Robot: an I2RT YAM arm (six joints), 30 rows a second.
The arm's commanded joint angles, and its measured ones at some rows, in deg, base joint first. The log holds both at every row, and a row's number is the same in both.
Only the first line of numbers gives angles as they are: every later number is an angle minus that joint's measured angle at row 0.
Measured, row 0:
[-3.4 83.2 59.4 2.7 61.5 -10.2]
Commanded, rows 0 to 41:
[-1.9 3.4 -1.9 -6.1 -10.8 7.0]
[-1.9 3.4 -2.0 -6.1 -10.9 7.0]
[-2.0 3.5 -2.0 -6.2 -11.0 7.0]
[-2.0 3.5 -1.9 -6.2 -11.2 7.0]
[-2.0 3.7 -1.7 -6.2 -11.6 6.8]
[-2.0 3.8 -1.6 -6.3 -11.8 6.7]
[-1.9 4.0 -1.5 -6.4 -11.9 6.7]
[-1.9 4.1 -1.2 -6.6 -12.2 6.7]
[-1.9 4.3 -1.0 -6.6 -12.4 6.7]
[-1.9 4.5 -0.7 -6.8 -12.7 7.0]
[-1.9 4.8 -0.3 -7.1 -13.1 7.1]
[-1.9 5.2 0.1 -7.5 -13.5 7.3]
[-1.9 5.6 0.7 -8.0 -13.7 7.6]
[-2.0 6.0 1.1 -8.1 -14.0 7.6]
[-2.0 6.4 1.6 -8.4 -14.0 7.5]
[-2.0 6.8 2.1 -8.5 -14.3 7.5]
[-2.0 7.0 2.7 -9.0 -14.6 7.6]
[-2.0 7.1 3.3 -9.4 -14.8 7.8]
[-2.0 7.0 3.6 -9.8 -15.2 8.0]
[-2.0 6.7 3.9 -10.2 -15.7 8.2]
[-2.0 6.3 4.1 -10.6 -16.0 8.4]
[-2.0 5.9 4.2 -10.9 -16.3 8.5]
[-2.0 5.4 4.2 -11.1 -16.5 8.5]
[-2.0 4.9 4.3 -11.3 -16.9 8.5]
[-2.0 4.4 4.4 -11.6 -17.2 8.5]
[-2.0 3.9 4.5 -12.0 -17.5 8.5]
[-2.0 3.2 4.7 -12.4 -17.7 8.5]
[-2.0 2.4 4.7 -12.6 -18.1 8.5]
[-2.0 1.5 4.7 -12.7 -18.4 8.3]
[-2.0 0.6 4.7 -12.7 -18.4 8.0]
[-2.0 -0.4 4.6 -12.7 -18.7 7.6]
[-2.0 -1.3 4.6 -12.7 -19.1 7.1]
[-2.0 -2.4 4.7 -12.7 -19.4 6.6]
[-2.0 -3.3 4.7 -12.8 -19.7 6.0]
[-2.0 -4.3 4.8 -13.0 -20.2 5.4]
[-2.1 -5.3 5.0 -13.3 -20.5 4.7]
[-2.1 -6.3 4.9 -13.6 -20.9 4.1]
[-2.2 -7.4 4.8 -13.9 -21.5 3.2]
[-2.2 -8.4 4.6 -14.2 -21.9 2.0]
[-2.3 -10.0 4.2 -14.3 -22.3 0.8]
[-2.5 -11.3 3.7 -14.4 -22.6 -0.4]
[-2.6 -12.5 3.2 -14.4 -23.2 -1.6]
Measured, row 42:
[-2.3 -5.7 4.7 -13.2 -20.6 2.9]
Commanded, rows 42 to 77:
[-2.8 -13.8 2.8 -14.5 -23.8 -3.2]
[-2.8 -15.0 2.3 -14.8 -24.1 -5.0]
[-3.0 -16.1 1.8 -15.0 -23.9 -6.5]
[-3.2 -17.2 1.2 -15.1 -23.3 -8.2]
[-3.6 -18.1 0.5 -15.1 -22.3 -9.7]
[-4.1 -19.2 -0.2 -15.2 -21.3 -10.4]
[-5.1 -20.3 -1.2 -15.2 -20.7 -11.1]
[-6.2 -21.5 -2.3 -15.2 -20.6 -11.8]
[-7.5 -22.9 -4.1 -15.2 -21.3 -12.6]
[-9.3 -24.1 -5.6 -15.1 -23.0 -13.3]
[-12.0 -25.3 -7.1 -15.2 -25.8 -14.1]
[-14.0 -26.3 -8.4 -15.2 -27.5 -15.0]
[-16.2 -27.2 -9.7 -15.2 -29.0 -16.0]
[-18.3 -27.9 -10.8 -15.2 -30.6 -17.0]
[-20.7 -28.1 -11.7 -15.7 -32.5 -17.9]
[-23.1 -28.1 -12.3 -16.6 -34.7 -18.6]
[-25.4 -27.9 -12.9 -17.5 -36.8 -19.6]
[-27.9 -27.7 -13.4 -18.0 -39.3 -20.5]
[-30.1 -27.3 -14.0 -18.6 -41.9 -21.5]
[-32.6 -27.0 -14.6 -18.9 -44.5 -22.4]
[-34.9 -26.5 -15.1 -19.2 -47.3 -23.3]
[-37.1 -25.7 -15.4 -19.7 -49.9 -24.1]
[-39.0 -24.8 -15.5 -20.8 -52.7 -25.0]
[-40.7 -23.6 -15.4 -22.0 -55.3 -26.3]
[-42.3 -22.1 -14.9 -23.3 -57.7 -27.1]
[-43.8 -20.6 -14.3 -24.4 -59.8 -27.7]
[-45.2 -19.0 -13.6 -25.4 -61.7 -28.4]
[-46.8 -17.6 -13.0 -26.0 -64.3 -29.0]
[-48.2 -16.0 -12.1 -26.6 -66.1 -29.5]
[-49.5 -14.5 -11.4 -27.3 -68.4 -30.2]
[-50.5 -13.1 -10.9 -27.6 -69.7 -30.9]
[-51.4 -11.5 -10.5 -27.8 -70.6 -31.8]
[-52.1 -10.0 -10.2 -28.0 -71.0 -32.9]
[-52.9 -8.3 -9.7 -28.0 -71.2 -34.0]
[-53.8 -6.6 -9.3 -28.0 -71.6 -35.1]
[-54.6 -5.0 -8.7 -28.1 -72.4 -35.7]
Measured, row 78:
[-51.8 -8.9 -12.2 -25.9 -65.2 -30.8]
